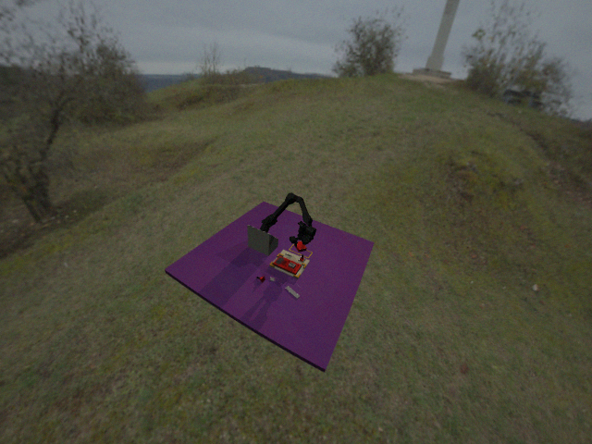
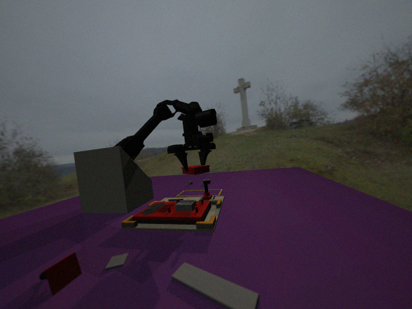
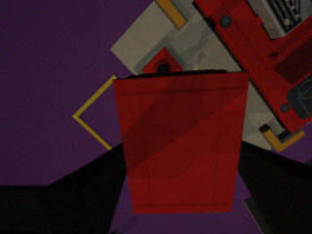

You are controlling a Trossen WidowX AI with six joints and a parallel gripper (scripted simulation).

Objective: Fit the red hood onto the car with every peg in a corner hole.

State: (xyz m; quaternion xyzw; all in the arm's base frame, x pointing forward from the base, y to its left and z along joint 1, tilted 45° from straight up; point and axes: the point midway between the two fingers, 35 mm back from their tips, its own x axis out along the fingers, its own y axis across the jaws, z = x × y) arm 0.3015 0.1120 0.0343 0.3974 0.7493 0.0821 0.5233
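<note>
Right now the grey engine block is 14 cm to the right of my gripper tip, 9 cm below it and 3 cm ahead of it. The rest, counted from my gripper tip: red hood 1 cm above.
</note>
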